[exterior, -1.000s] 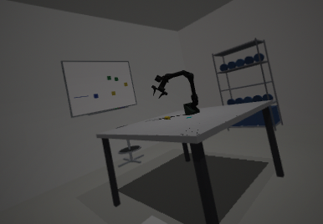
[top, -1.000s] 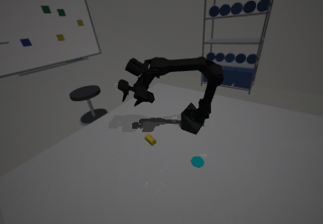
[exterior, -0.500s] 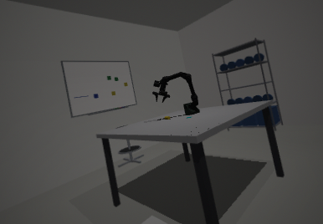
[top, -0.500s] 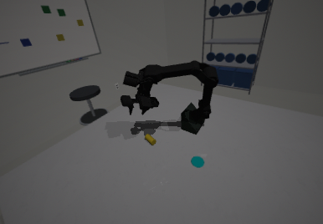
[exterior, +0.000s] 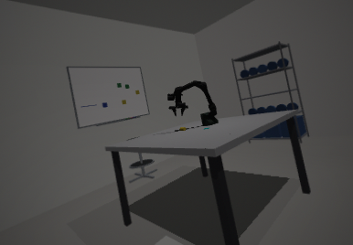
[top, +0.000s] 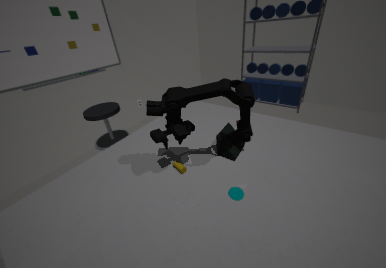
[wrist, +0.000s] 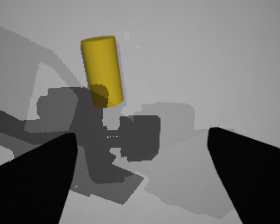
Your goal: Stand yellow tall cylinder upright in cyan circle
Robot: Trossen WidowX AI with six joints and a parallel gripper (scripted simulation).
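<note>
The yellow tall cylinder is 1 cm behind my gripper tip and 13 cm below it. The rest, counted from my gripper tip: cyan circle: 5 cm behind, 28 cm to the left, 15 cm below.
</note>
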